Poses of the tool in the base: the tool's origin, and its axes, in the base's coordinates. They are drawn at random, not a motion.
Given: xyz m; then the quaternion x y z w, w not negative.
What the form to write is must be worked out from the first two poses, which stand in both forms.
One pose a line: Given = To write
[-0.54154, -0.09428, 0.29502, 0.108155, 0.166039, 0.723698, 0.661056] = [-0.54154, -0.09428, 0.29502, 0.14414, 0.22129, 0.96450, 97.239]
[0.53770, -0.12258, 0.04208, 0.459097, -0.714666, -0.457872, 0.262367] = [0.53770, -0.12258, 0.04208, 0.47576, -0.74061, -0.47449, 149.579]
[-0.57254, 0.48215, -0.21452, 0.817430, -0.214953, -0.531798, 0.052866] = [-0.57254, 0.48215, -0.21452, 0.81857, -0.21525, -0.53254, 173.939]
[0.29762, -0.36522, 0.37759, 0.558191, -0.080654, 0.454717, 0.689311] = [0.29762, -0.36522, 0.37759, 0.77049, -0.11133, 0.62766, 92.849]
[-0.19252, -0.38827, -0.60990, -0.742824, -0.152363, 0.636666, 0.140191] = [-0.19252, -0.38827, -0.60990, -0.75023, -0.15388, 0.64302, 163.882]
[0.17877, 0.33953, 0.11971, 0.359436, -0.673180, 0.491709, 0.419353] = [0.17877, 0.33953, 0.11971, 0.39593, -0.74153, 0.54164, 130.413]
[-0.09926, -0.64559, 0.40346, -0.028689, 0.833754, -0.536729, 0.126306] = [-0.09926, -0.64559, 0.40346, -0.02892, 0.84049, -0.54106, 165.488]
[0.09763, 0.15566, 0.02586, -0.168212, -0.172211, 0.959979, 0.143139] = [0.09763, 0.15566, 0.02586, -0.16996, -0.17400, 0.96997, 163.541]
